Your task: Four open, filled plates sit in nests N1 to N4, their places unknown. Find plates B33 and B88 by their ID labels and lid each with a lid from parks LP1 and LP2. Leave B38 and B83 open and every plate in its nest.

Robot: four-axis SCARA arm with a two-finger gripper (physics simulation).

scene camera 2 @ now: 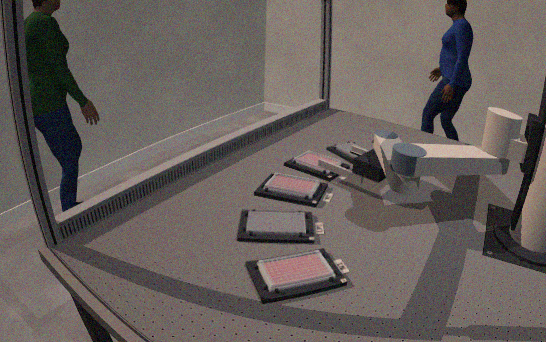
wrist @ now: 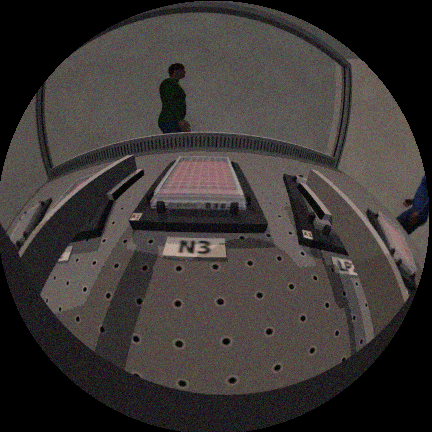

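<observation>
My gripper is open and empty, its two blades spread low over the table and facing nest N3. In N3 sits a plate with pink wells; its front label looks like B38 but is blurred. Lid park LP2, to the right in the wrist view, holds a grey lid, partly covered by a finger. A second grey lid lies in the other park. Open pink plates sit in two nests; their IDs are unreadable. Another pink plate shows at far right.
The N3 tag lies before its nest. The arm reaches in from the right, over the perforated table. A slotted rail runs along the back edge. People in green and blue stand beyond the table.
</observation>
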